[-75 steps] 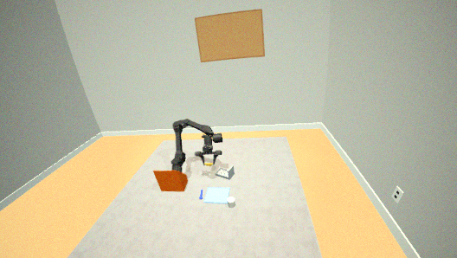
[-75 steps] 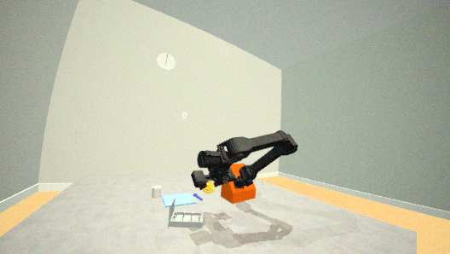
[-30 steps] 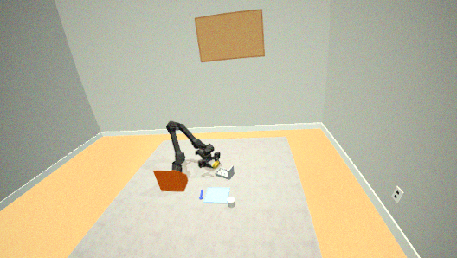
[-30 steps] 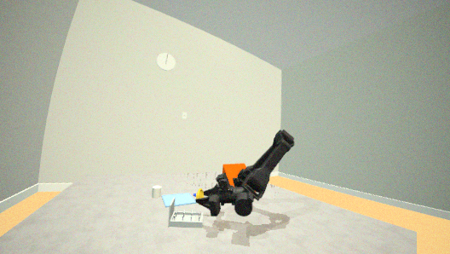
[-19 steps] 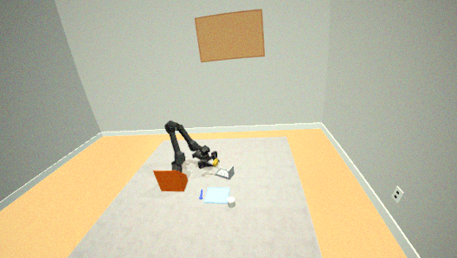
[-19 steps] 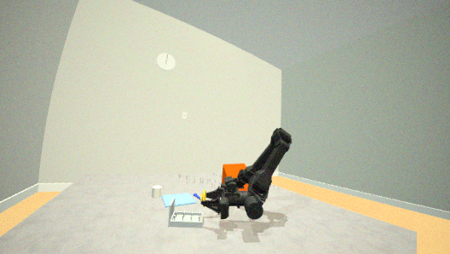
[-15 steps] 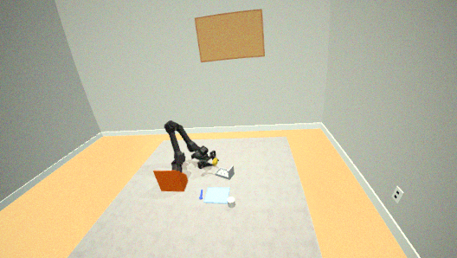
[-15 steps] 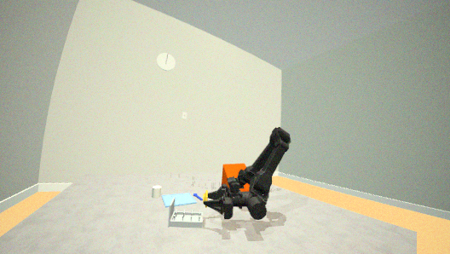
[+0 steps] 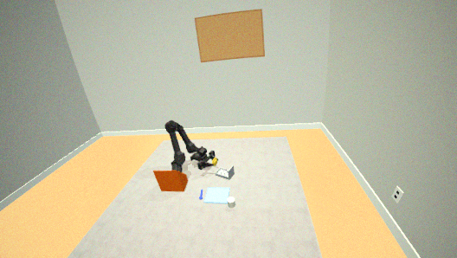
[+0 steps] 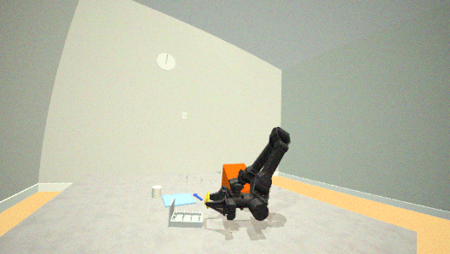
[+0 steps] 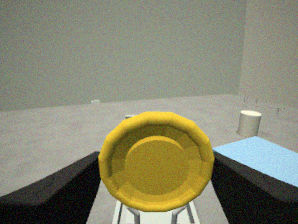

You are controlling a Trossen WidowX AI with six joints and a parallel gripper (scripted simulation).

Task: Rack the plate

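The dish rack is 7 cm below my gripper tip, 6 cm ahead of it and 3 cm to the right of it. Also, from my gripper tip: light blue mat 23 cm to the right, 9 cm below, 5 cm ahead; then small blue utensil 24 cm to the right, 9 cm below, 6 cm behind; then yellow plate 1 cm behind.
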